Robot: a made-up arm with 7 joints. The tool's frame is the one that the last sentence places. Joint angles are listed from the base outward.
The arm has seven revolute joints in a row. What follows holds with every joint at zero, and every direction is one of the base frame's. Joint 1 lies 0.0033 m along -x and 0.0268 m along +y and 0.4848 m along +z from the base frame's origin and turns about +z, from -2.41 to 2.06 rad. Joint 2 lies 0.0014 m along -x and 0.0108 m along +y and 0.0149 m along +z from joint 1 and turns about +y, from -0.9 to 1.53 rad. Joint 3 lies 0.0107 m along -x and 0.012 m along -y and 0.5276 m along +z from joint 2 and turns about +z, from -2.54 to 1.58 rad. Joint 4 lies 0.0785 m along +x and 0.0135 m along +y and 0.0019 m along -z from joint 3 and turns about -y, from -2.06 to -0.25 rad. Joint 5 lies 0.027 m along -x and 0.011 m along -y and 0.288 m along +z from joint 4 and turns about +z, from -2.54 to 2.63 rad. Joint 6 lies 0.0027 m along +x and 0.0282 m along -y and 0.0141 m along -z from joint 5 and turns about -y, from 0.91 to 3.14 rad. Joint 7 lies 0.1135 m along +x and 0.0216 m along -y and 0.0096 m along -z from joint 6 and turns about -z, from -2.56 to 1.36 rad. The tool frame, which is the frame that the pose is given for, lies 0.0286 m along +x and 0.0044 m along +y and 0.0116 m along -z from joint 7; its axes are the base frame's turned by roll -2.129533, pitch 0.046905 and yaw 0.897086 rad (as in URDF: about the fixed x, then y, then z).
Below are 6 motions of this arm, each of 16 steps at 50 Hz.
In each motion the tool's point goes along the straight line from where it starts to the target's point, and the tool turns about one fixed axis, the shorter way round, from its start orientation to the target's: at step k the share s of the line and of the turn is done. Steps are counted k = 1, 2, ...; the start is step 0. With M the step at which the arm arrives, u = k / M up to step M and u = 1 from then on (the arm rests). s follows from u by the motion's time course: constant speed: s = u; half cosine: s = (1 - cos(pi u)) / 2; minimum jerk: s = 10 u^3 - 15 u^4 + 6 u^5.
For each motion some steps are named. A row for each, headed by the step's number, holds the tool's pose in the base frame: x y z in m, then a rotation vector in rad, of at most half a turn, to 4 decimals.
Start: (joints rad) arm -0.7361 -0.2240 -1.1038 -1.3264 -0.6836 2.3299 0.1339
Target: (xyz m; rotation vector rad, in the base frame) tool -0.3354 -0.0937 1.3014 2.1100 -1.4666 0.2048
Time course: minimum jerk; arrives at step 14
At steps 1, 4, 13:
1: -0.2383 -0.2703 1.2620 2.6057 -1.2392 0.2882
4: -0.2521 -0.2452 1.2676 2.5365 -1.2775 0.2762
13: -0.3351 -0.0943 1.3013 2.1116 -1.4660 0.2051

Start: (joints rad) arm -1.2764 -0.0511 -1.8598 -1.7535 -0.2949 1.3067 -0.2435
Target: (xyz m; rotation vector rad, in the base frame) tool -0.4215 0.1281 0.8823 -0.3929 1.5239 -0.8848
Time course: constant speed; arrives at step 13
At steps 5, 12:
5: -0.4616 0.1159 0.9073 -0.6330 1.6362 -0.9320
12: -0.4265 0.1266 0.8854 -0.4224 1.5385 -0.8911

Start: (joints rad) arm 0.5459 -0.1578 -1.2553 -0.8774 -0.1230 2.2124 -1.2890
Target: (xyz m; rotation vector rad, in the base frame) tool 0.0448 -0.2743 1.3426 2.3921 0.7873 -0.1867
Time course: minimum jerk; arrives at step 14
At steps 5, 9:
5: 0.0937 -0.2685 1.3344 2.3046 1.0872 -0.3977
9: 0.0608 -0.2724 1.3399 2.3682 0.8862 -0.2556

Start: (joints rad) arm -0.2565 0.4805 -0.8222 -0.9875 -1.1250 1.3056 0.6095
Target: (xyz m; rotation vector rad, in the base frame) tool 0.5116 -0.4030 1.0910 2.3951 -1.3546 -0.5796
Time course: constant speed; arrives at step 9
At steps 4, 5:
4: 0.4670 -0.4200 1.1051 2.3636 -1.4795 -0.5083
5: 0.4759 -0.4166 1.1023 2.3704 -1.4547 -0.5227

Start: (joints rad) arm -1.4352 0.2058 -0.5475 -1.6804 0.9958 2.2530 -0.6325
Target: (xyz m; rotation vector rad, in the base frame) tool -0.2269 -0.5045 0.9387 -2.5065 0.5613 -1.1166
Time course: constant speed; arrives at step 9
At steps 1, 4, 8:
1: -0.2422 -0.4686 0.9367 -2.3668 0.5685 -1.3133
4: -0.2365 -0.4821 0.9375 -2.4208 0.5663 -1.2410
8: -0.2288 -0.5000 0.9385 -2.4898 0.5624 -1.1418

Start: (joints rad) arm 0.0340 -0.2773 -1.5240 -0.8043 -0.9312 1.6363 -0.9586
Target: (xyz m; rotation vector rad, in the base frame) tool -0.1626 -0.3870 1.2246 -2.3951 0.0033 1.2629
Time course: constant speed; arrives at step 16
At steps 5, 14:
5: -0.2147 -0.3447 1.2719 -2.5748 0.4296 0.9720
14: -0.1721 -0.3793 1.2332 -2.4336 0.0800 1.2138

